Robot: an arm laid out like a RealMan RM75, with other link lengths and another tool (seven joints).
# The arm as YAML. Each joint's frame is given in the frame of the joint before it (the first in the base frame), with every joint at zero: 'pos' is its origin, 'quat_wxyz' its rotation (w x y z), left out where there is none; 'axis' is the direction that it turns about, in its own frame. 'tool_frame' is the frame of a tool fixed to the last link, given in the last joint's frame.
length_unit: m
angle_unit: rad
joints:
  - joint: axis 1
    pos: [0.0, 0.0, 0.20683]
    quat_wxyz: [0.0, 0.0, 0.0, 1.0]
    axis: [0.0, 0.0, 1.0]
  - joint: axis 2
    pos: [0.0, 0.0, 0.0]
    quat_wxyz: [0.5, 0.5, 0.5, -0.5]
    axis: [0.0, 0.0, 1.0]
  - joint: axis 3
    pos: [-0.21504, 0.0, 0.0]
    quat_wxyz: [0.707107, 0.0, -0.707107, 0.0]
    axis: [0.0, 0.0, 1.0]
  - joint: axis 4
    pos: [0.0, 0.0, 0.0]
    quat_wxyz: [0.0, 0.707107, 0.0, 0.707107]
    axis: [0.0, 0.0, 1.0]
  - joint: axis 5
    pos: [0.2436, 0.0, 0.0]
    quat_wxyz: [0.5, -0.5, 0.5, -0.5]
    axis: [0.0, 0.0, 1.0]
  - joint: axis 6
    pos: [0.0, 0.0, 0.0]
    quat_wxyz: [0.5, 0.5, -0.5, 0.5]
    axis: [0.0, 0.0, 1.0]
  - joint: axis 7
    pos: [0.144, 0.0, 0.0]
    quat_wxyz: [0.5, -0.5, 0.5, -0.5]
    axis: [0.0, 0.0, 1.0]
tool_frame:
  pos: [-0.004, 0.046, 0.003]
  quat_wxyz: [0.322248, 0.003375, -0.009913, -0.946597]
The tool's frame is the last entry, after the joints.
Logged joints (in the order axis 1, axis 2, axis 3, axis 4, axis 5, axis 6, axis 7), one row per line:
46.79 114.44 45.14 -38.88 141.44 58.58 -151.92
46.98 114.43 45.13 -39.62 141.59 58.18 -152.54
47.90 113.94 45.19 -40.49 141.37 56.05 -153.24
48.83 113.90 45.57 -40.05 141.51 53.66 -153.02
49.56 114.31 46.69 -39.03 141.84 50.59 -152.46
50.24 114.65 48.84 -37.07 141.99 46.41 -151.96
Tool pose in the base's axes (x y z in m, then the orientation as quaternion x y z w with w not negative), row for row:
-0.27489 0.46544 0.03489 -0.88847 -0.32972 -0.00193 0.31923
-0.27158 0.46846 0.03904 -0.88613 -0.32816 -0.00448 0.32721
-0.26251 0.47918 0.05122 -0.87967 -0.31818 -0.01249 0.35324
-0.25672 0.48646 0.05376 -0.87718 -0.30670 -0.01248 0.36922
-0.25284 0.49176 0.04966 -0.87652 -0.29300 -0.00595 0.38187
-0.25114 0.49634 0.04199 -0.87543 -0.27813 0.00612 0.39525
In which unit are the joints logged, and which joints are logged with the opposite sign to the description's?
The joints are logged in degrees. Opposite sign: axis 1, axis 2, axis 4.
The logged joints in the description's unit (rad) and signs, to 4 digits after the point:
-0.8166 -1.9974 0.7878 0.6786 2.4686 1.0224 -2.6515
-0.8200 -1.9972 0.7877 0.6915 2.4712 1.0154 -2.6623
-0.8360 -1.9886 0.7887 0.7067 2.4674 0.9783 -2.6745
-0.8522 -1.9879 0.7953 0.6990 2.4698 0.9365 -2.6707
-0.8650 -1.9951 0.8149 0.6812 2.4756 0.8830 -2.6609
-0.8769 -2.0010 0.8524 0.6470 2.4782 0.8100 -2.6522

